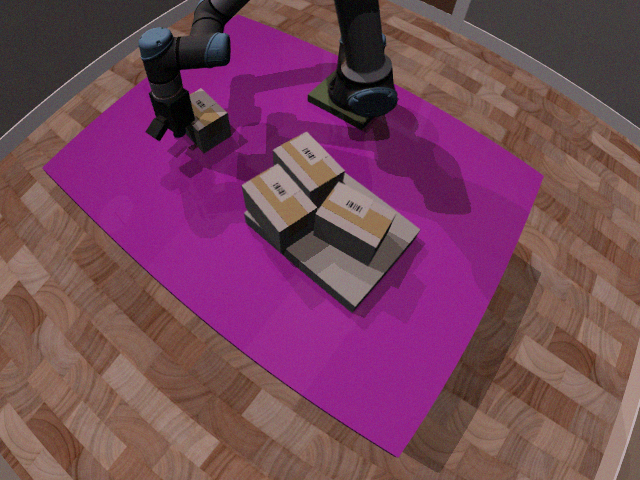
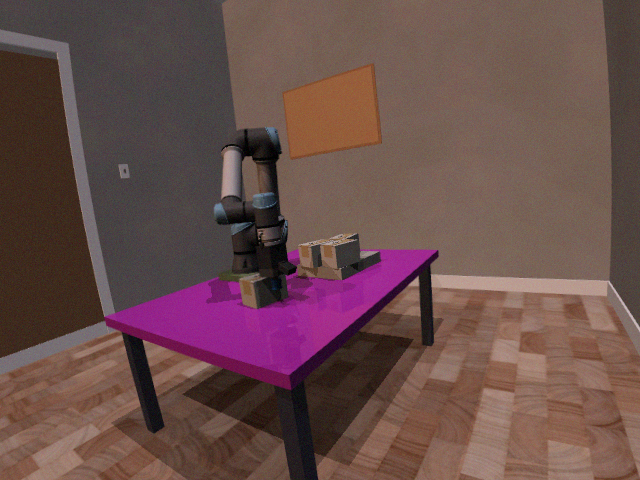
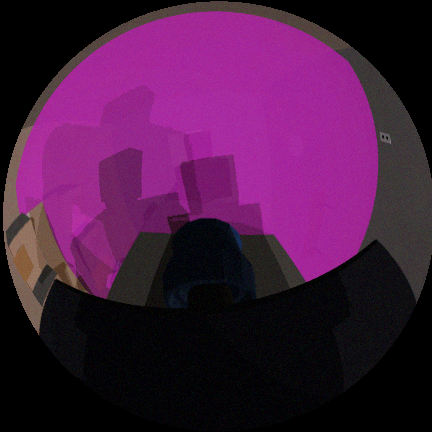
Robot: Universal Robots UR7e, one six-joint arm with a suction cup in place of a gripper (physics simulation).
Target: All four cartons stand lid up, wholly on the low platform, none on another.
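Seen in the pictures: hand, tool point: (image 2: 277, 287) (image 3: 206, 248); arm's base, link origin: (image 2: 248, 269).
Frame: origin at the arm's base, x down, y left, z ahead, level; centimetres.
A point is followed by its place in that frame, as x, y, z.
Three cartons, left (image 1: 279, 209) @[-11.2, 11.5, 48.7] (image 2: 341, 254) @[-7.1, 4.4, 49.6], back (image 1: 309, 164) @[-11.2, 9.8, 36.2] (image 2: 309, 254) @[-7.6, 1.2, 36.3] and right (image 1: 354, 219) @[-11.2, 24.5, 41.7], stand lid up on the low grey platform (image 1: 356, 289) @[-1.9, 32.0, 50.2] (image 2: 370, 256) @[-1.4, 25.2, 52.4], close together. Whether the left and back ones stand wholly within its edges I cannot tell. The fourth carton (image 1: 209, 126) @[-5.5, -20.2, 37.5] (image 2: 256, 291) @[-3.0, -33.4, 38.0] (image 3: 131, 270) @[-2.3, -22.0, 40.6] stands lid up on the magenta table, off the platform. My suction gripper (image 1: 178, 132) @[-2.8, -27.8, 42.2] (image 2: 276, 285) (image 3: 207, 237) points down beside this carton's side face, below lid height. No carton hangs on the cup. Its exact contact with the side is hidden.
The magenta table (image 1: 310, 356) @[2.9, 32.1, 66.4] (image 2: 206, 330) @[2.9, -53.2, 35.1] bears everything. The arm's green base plate (image 1: 325, 100) @[0.2, -4.8, 7.7] (image 2: 227, 276) @[0.7, -10.2, -3.3] stands at the table's back, near the platform. The platform's front right part shows bare surface beside the right carton.
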